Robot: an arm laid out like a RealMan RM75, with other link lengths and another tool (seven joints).
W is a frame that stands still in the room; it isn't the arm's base.
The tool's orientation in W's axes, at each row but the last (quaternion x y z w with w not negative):
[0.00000, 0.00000, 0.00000, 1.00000]
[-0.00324, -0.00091, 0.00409, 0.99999]
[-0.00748, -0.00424, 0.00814, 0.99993]
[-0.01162, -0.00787, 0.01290, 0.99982]
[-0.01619, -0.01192, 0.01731, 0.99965]
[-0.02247, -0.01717, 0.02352, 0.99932]
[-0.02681, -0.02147, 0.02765, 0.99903]
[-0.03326, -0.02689, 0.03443, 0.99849]
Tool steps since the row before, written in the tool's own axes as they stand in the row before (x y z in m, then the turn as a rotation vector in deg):
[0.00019, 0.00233, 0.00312, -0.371, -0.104, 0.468]
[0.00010, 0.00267, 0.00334, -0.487, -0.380, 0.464]
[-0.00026, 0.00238, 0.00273, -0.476, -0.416, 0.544]
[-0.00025, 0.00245, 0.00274, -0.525, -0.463, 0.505]
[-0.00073, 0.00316, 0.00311, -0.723, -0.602, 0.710]
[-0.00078, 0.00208, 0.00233, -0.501, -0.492, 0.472]
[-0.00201, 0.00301, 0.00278, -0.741, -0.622, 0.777]
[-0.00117, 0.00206, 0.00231, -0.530, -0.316, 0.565]
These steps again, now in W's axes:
[0.00019, 0.00233, 0.00312, -0.371, -0.104, 0.468]
[0.00007, 0.00269, 0.00332, -0.485, -0.381, 0.466]
[-0.00032, 0.00242, 0.00269, -0.474, -0.416, 0.546]
[-0.00036, 0.00251, 0.00268, -0.521, -0.465, 0.508]
[-0.00091, 0.00323, 0.00299, -0.719, -0.604, 0.712]
[-0.00096, 0.00214, 0.00221, -0.494, -0.494, 0.477]
[-0.00229, 0.00303, 0.00253, -0.740, -0.621, 0.779]
[-0.00143, 0.00212, 0.00210, -0.538, -0.315, 0.557]

